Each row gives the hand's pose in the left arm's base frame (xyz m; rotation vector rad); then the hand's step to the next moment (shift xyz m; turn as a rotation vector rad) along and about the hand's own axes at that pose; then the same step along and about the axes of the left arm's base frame.
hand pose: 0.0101 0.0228 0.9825 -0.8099 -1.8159 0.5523
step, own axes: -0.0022 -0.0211 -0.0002 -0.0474 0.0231 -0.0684
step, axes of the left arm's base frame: -0.0050 -0.0157 0.0133 0.0816 -0.0198 -0.0203
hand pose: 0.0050 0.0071 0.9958 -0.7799 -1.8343 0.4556
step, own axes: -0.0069 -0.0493 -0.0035 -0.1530 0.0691 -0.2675
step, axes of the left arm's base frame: -0.0099 -0.0403 0.0278 0.3048 -0.0700 -0.0441
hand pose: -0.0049 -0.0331 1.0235 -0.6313 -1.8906 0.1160
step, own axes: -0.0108 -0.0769 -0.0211 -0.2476 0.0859 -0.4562
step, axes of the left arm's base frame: -0.0068 -0.0752 0.0277 0.5043 -0.1404 -0.0523
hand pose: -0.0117 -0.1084 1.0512 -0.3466 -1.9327 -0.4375
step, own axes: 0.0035 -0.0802 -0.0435 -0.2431 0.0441 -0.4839
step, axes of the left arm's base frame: -0.0006 -0.0910 0.0074 0.5071 -0.1900 -0.0441
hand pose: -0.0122 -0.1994 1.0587 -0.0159 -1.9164 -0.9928
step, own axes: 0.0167 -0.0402 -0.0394 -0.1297 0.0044 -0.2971
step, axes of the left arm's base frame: 0.0039 -0.0585 -0.0040 0.2916 -0.1391 -0.0268
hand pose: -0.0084 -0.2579 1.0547 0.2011 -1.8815 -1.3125
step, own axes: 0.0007 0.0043 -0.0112 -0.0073 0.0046 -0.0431
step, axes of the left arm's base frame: 0.0086 -0.0064 0.0054 0.0360 -0.0247 0.0055
